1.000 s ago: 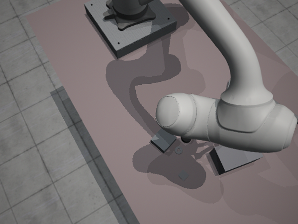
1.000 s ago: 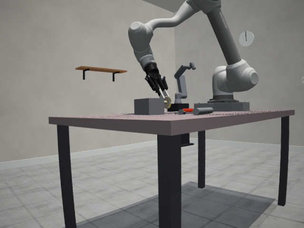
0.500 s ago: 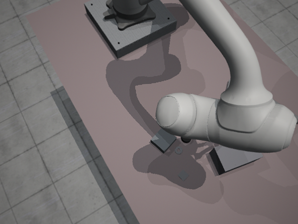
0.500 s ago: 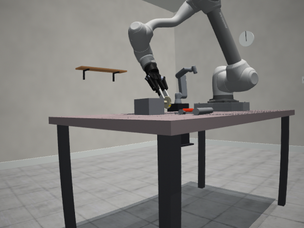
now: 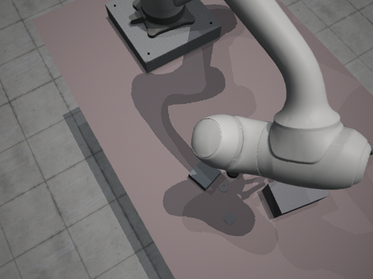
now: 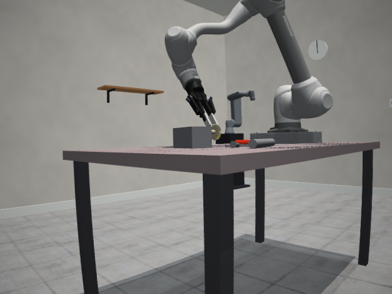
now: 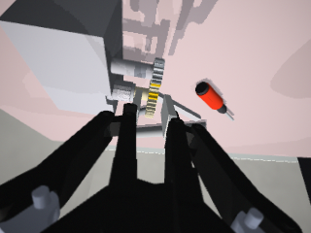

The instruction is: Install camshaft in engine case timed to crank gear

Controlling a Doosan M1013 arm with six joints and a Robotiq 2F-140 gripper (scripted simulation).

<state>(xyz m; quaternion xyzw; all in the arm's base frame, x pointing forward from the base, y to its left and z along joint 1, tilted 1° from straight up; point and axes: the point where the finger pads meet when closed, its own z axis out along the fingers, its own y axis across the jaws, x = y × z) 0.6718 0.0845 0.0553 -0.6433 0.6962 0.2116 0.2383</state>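
The small crank gear is 50 mm below my hand and 10 mm to the right of it. Round my hand: flat grey bar 150 mm to the left, 110 mm below, 50 mm behind; then red-handled screwdriver 130 mm behind, 120 mm to the left, 100 mm below; then black disc 120 mm to the right, 100 mm below, 40 mm behind.
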